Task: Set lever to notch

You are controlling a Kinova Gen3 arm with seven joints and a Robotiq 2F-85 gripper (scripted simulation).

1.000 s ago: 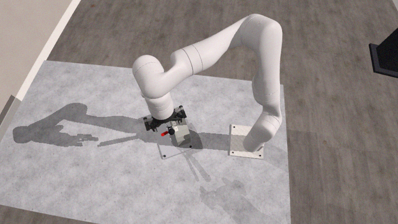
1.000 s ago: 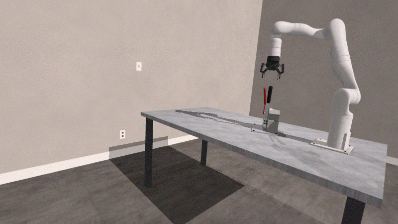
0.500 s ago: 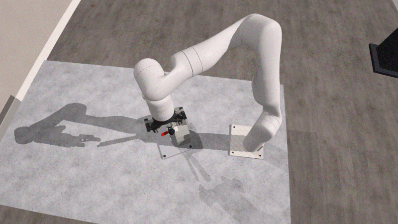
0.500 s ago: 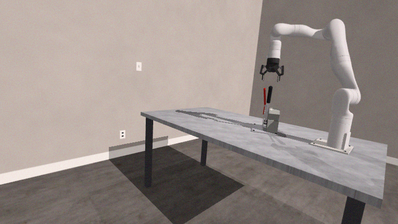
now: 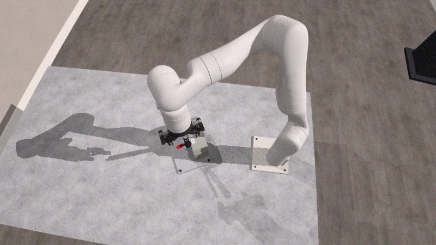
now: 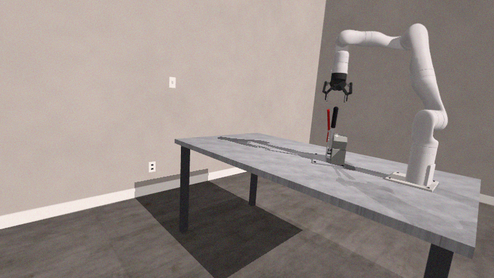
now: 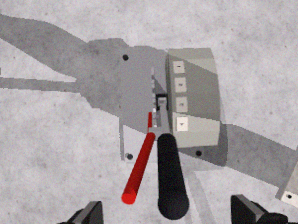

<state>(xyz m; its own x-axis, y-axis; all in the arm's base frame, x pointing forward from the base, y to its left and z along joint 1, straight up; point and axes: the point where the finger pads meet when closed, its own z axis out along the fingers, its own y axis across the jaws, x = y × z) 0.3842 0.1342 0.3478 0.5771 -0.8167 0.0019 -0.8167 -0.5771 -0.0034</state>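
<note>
My gripper is now 4 cm short of the red bar, 3 cm to the left of it and 17 cm above it.
</note>
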